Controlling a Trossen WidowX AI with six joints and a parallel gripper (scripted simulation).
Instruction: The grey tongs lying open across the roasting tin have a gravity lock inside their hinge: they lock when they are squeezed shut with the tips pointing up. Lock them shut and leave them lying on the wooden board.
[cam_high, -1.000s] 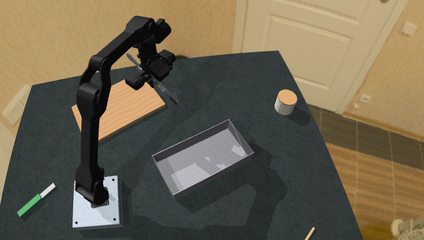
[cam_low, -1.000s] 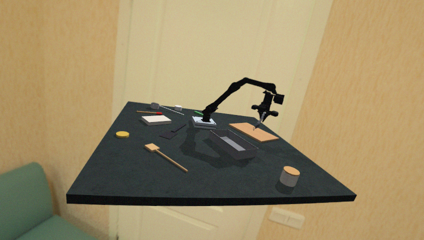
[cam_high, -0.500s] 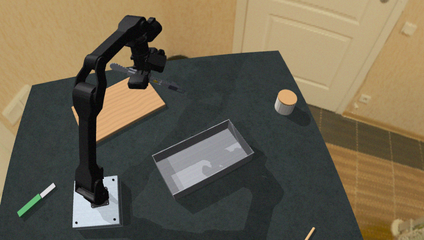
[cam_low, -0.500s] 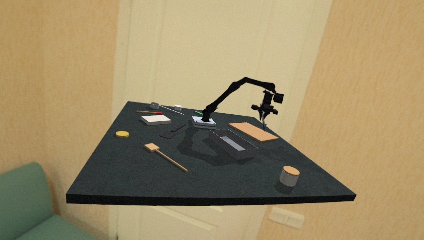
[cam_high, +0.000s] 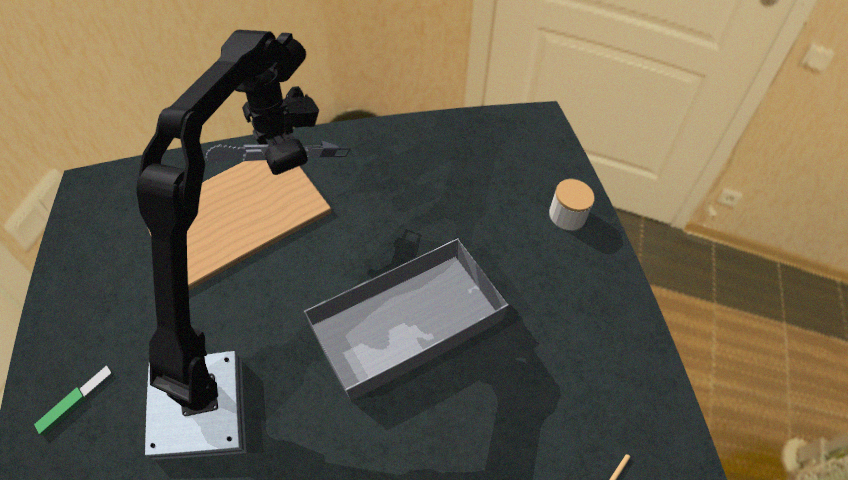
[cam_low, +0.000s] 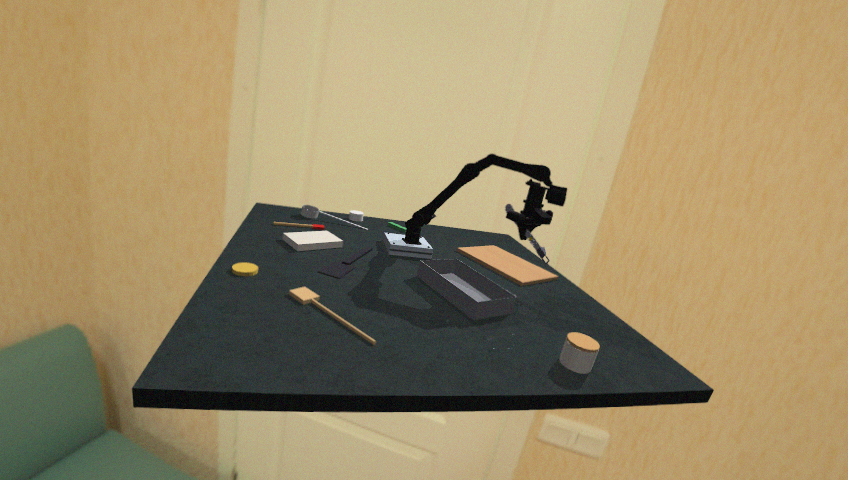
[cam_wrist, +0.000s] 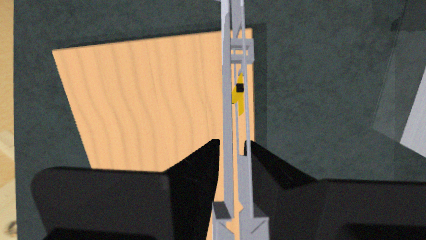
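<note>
Now: the yellow lock piece 30 mm ahead of my gripper tip, 10 mm to the left of it and 20 mm above it. Round my gripper tip: wooden board (130 mm behind, 50 mm to the left, 150 mm below); grey roasting tin (160 mm ahead, 290 mm to the right, 120 mm below); white block (220 mm behind, 730 mm to the right, 140 mm below).
</note>
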